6 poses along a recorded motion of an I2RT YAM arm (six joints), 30 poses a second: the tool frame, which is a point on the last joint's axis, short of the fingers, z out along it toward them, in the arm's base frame.
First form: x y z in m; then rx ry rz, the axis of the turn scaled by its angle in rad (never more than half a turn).
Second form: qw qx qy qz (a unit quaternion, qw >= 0); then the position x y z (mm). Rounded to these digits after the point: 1 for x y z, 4 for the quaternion.
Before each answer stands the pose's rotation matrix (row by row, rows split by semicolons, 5 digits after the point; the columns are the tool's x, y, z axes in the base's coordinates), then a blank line. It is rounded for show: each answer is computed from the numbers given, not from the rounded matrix.
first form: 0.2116 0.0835 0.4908 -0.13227 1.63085 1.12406
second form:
-0.39634 -0.59511 0.69911; 0.44156 0.54406 0.71346; -0.80495 0.59147 0.04714

0.5466 -0.0558 0.6880 0.4742 211.6 83.5 490.8
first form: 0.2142 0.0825 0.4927 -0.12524 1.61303 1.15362
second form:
-0.39876 -0.60284 0.69106; 0.45914 0.52108 0.71949; -0.79384 0.60420 0.06900

0.5457 -0.0528 0.6802 0.4865 214.2 82.5 492.7
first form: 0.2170 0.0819 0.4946 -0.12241 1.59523 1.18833
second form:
-0.40441 -0.61322 0.67853; 0.47461 0.49348 0.72885; -0.78179 0.61680 0.09147

0.5433 -0.0516 0.6720 0.5006 217.0 81.9 494.6
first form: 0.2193 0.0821 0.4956 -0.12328 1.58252 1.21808
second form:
-0.41151 -0.62241 0.66578; 0.48431 0.46948 0.73826; -0.77207 0.62625 0.10824

0.5400 -0.0519 0.6657 0.5124 219.3 82.1 495.6
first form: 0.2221 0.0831 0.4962 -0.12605 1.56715 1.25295
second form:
-0.41998 -0.63365 0.64969; 0.49430 0.44067 0.74932; -0.76111 0.63584 0.12814

0.5359 -0.0529 0.6581 0.5262 222.1 83.1 496.2
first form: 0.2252 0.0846 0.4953 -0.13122 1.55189 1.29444
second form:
-0.43282 -0.64579 0.62898; 0.50290 0.40609 0.76301; -0.74817 0.64656 0.14900

0.5297 -0.0550 0.6500 0.5422 225.2 84.6 495.3
